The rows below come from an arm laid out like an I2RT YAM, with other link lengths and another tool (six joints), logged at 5 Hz.
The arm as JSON. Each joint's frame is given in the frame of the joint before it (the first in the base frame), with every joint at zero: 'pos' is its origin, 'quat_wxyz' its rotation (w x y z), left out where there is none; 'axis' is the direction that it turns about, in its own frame. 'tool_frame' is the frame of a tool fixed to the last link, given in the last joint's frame.
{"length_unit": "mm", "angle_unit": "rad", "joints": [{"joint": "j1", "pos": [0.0, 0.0, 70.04], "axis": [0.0, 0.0, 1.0]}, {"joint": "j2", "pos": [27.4, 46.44, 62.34], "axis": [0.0, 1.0, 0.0]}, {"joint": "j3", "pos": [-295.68, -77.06, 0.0], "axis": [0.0, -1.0, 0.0]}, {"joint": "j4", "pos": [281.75, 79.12, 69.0], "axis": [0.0, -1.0, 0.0]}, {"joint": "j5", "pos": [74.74, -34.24, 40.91], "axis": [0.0, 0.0, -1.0]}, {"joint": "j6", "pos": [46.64, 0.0, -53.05], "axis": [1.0, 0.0, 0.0]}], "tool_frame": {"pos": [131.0, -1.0, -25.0], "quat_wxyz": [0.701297, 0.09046, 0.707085, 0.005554]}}
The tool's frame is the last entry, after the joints.
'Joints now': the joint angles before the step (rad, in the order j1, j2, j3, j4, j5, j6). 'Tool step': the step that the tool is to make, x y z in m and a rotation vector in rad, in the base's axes. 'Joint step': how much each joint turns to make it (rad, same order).
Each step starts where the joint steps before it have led.
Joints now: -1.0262 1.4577 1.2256 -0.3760 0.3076 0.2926
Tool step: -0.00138 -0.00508 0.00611 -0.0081 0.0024 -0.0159
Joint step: -0.0031 0.0119 0.0272 -0.0103 0.0141 0.0023
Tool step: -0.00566 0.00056 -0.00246 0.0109 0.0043 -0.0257
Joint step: -0.0046 0.0003 0.0002 -0.0161 0.0162 0.0145
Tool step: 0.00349 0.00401 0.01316 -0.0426 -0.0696 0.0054
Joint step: 0.0000 -0.0454 -0.0317 0.0489 -0.0256 0.0302
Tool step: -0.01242 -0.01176 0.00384 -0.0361 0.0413 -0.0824
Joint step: 0.0000 0.0228 0.0158 0.0179 0.0984 -0.0030
